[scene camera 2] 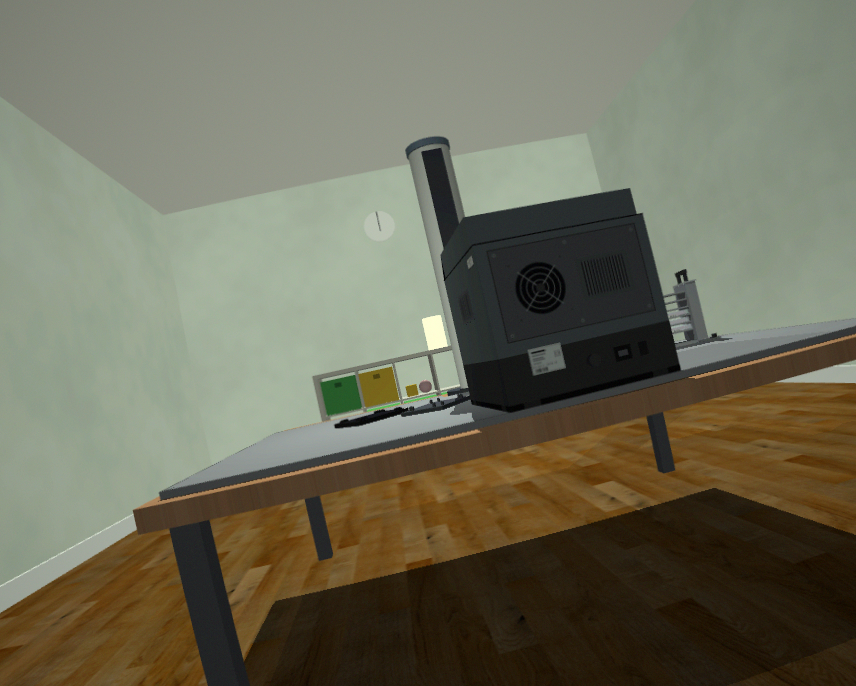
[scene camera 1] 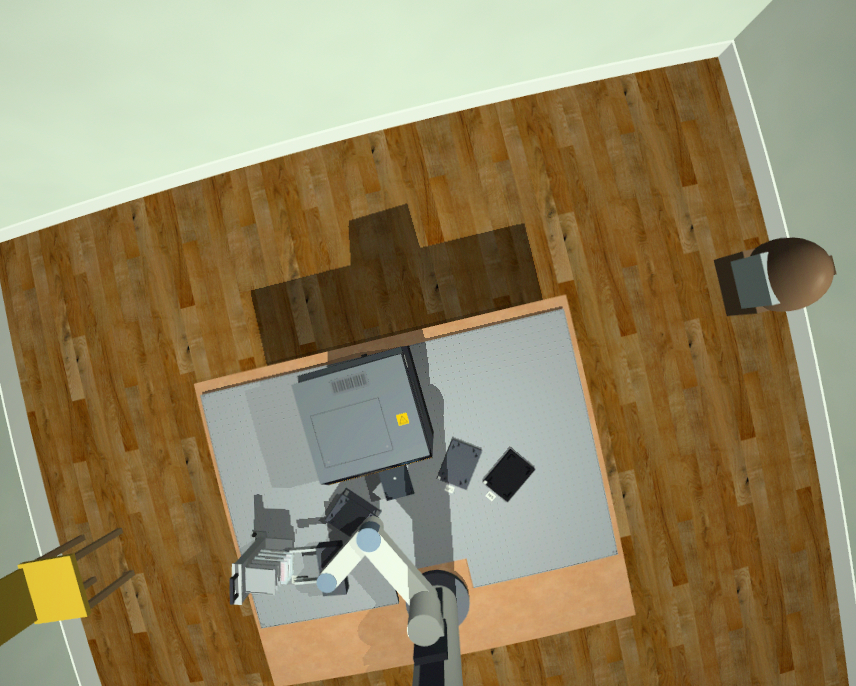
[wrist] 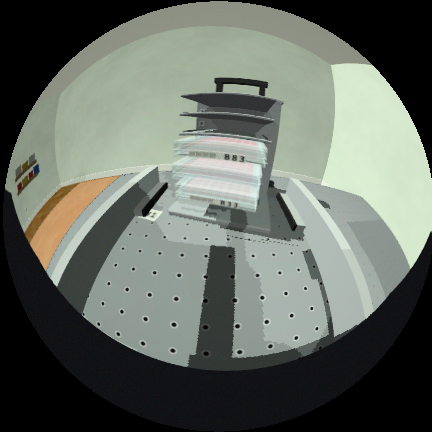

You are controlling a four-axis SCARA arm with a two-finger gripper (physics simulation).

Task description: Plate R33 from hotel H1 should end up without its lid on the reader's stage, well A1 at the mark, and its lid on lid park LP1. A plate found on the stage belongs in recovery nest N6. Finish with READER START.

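Places are measured from the arm's base along level axes (x right, y ahead, z up), in centimetres.
Where they show: gripper, fingertip midpoint: (scene camera 1: 293,566) (wrist: 222,178).
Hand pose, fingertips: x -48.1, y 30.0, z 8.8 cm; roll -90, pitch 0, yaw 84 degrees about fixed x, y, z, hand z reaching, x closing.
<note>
Each offset is from my fingertips to the centre of the thing.
In the wrist view, hotel H1 @(dx -11.4, dy +2.1, dz +3.5 cm) (wrist: 231,102) (scene camera 1: 258,580) (scene camera 2: 691,307) stands ahead with several shelves. Plate R33 @(dx -7.5, dy +1.1, dz -2.1 cm) (wrist: 215,196) is the lowest of the clear plates there, and plate B83 @(dx -7.5, dy +1.1, dz +2.5 cm) (wrist: 220,150) is the top one; the label of the plate between them is not readable. My gripper (wrist: 222,178) (scene camera 1: 294,568) is open and empty, its fingers apart in front of the hotel, one to each side of R33's front. The reader @(dx +45.2, dy +52.2, dz +9.9 cm) (scene camera 1: 350,421) (scene camera 2: 564,285) stands at the table's far side. A small dark platform @(dx +46.2, dy +28.0, dz +4.7 cm) (scene camera 1: 396,483) sticks out at its front; I cannot make out a plate on it.
A dark holder @(dx +25.6, dy +12.3, dz -4.1 cm) (scene camera 1: 350,511) lies between reader and arm. A grey tray @(dx +68.9, dy +21.9, dz -6.6 cm) (scene camera 1: 459,463) and a black tray @(dx +86.1, dy +13.4, dz -6.7 cm) (scene camera 1: 509,473) lie right of the reader; their labels are too small to read. The arm's column (scene camera 2: 428,192) rises behind the reader in scene camera 2's view.
</note>
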